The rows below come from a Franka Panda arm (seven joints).
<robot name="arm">
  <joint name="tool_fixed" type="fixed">
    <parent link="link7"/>
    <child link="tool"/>
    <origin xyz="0 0 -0.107" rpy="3.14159 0 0"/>
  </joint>
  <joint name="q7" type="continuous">
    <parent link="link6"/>
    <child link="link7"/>
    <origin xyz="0.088 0 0" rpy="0 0 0"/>
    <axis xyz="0 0 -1"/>
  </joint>
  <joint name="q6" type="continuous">
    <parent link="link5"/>
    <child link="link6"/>
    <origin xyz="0 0 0" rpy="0 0 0"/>
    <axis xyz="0 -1 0"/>
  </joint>
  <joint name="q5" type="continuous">
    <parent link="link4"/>
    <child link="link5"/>
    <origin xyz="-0.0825 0 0.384" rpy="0 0 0"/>
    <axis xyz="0 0 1"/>
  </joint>
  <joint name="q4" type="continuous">
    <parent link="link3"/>
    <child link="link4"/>
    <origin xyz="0.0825 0 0" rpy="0 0 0"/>
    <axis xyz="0 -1 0"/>
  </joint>
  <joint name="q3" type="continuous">
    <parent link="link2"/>
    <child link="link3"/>
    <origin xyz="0 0 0.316" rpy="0 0 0"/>
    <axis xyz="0 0 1"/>
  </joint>
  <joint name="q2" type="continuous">
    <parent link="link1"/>
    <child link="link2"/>
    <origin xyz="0 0 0" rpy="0 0 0"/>
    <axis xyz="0 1 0"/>
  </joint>
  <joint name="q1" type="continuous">
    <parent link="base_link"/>
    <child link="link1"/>
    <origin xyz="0 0 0.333" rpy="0 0 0"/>
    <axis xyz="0 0 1"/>
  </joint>
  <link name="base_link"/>
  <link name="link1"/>
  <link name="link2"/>
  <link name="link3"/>
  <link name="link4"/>
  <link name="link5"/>
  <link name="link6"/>
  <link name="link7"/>
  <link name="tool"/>
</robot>
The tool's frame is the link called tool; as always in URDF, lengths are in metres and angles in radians. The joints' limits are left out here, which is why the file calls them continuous.
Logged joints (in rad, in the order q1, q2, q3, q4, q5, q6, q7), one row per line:
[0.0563 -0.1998 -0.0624 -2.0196 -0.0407 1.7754 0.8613]
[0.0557 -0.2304 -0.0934 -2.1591 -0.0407 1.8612 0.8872]
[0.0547 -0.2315 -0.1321 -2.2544 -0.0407 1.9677 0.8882]
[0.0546 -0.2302 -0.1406 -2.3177 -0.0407 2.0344 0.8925]
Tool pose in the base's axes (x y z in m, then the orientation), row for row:
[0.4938 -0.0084 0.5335 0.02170 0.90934 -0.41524 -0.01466]
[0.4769 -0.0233 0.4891 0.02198 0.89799 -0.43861 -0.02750]
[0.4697 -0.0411 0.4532 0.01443 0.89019 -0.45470 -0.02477]
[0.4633 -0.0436 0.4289 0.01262 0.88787 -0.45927 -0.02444]
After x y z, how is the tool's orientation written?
As a quaternion, w x y z.
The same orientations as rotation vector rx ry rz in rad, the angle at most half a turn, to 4 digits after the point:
[2.8180 -1.2868 -0.0454]
[2.7823 -1.3590 -0.0852]
[2.7712 -1.4155 -0.0771]
[2.7671 -1.4314 -0.0762]

